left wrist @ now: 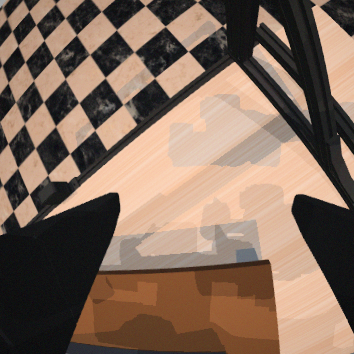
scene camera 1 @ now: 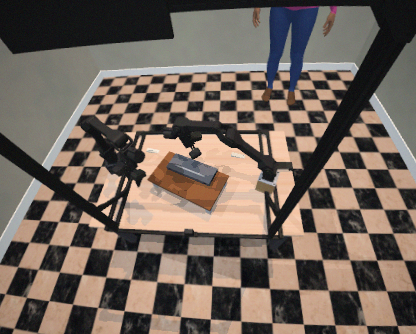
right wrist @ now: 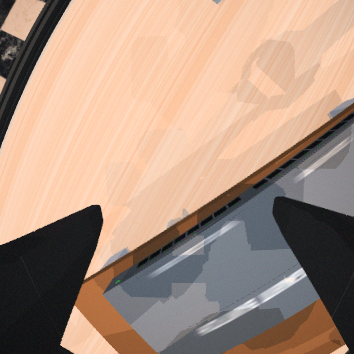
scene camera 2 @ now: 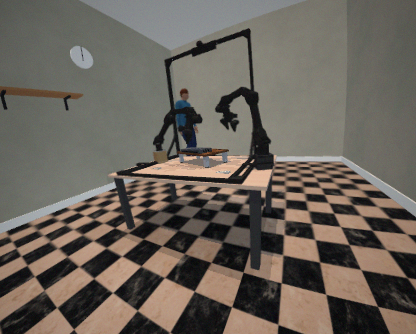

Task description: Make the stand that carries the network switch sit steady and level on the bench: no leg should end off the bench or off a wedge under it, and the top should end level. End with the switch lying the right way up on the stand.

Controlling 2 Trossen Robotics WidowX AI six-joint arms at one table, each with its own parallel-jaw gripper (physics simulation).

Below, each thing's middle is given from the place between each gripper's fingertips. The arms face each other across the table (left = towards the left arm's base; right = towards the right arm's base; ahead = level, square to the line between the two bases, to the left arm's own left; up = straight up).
I see the dark grey network switch [scene camera 1: 203, 173] 9 cm behind my right hand and 6 cm below it. Also, from my right hand: brown stand [scene camera 1: 200, 194] (14 cm behind, 12 cm below, 1 cm to the left).
My left hand is 220 mm to the left of the brown stand, 190 mm above it and 150 mm short of it. From my left hand the other things lie so: dark grey network switch: 240 mm to the right, 210 mm ahead, 130 mm below.
